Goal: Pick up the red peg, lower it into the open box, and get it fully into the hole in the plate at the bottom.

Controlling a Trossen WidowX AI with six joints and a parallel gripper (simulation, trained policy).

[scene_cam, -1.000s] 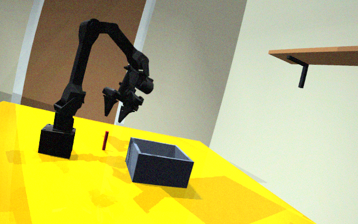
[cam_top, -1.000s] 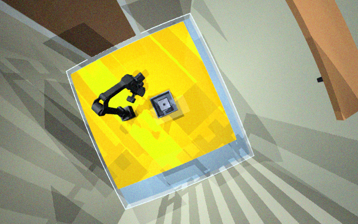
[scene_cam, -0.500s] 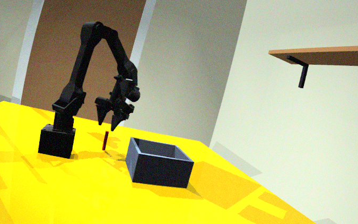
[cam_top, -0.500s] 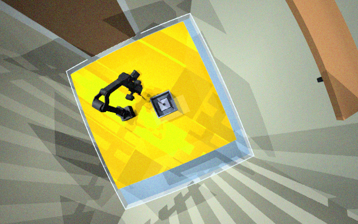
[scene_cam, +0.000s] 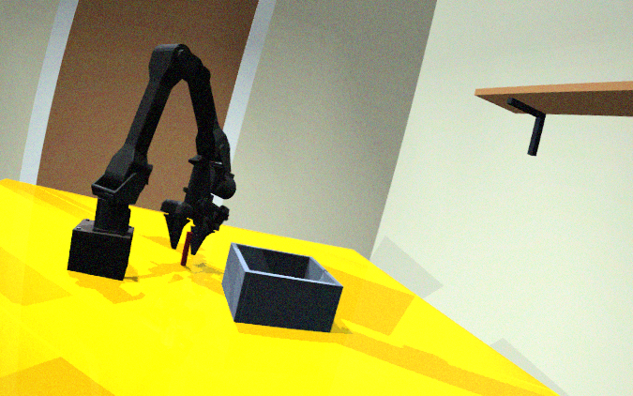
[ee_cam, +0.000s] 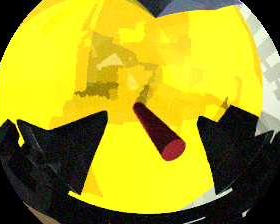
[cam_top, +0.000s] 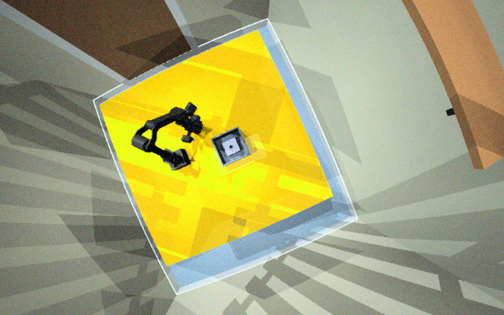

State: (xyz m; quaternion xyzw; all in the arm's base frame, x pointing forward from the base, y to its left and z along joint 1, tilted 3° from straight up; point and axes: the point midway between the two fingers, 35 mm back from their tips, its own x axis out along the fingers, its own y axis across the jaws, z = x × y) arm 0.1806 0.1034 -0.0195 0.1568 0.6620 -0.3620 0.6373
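Right now the red peg is 10 mm ahead of my gripper tip and 10 mm above it. The rest, counted from my gripper tip: grey box: 160 mm ahead, 200 mm to the right, 10 mm below; then plate: 160 mm ahead, 200 mm to the right, 10 mm above.
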